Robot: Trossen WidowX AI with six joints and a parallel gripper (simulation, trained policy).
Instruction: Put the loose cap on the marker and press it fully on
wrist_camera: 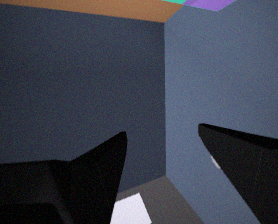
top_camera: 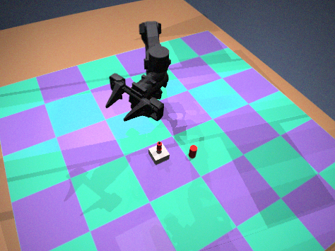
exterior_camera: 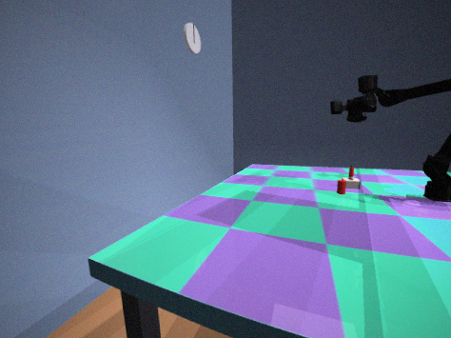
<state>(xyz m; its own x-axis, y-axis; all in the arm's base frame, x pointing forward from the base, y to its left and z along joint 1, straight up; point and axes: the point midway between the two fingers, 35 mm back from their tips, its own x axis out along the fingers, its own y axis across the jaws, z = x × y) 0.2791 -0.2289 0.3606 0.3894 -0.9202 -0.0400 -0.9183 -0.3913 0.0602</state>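
Now: the red cap 330 mm below my gripper tip, 280 mm to the left of it and 30 mm ahead of it. Also, from my gripper tip: white holder block: 340 mm below, 160 mm to the left, 30 mm behind.
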